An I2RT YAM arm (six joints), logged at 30 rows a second.
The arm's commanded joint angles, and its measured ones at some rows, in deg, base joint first. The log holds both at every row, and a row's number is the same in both.
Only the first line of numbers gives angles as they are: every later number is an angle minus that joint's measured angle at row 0.
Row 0, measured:
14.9, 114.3, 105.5, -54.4, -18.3, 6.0
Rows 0 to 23, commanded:
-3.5, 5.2, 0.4, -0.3, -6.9, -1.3
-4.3, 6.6, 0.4, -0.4, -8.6, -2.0
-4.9, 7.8, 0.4, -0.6, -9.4, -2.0
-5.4, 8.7, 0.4, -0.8, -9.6, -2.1
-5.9, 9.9, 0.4, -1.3, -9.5, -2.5
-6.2, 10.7, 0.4, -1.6, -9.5, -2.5
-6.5, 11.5, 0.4, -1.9, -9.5, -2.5
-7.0, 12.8, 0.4, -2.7, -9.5, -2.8
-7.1, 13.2, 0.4, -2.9, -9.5, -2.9
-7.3, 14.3, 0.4, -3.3, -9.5, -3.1
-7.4, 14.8, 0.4, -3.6, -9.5, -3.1
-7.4, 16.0, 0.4, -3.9, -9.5, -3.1
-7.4, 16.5, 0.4, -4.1, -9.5, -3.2
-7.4, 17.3, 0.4, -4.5, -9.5, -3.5
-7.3, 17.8, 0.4, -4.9, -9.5, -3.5
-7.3, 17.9, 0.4, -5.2, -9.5, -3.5
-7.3, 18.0, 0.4, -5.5, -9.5, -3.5
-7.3, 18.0, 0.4, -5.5, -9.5, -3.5
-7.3, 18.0, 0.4, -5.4, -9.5, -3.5
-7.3, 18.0, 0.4, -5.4, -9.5, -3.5
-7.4, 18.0, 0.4, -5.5, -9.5, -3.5
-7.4, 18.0, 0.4, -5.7, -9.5, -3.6
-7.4, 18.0, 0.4, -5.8, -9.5, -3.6
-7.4, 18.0, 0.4, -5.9, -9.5, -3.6
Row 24, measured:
-6.9, 17.6, 0.1, -5.6, -8.5, -2.9
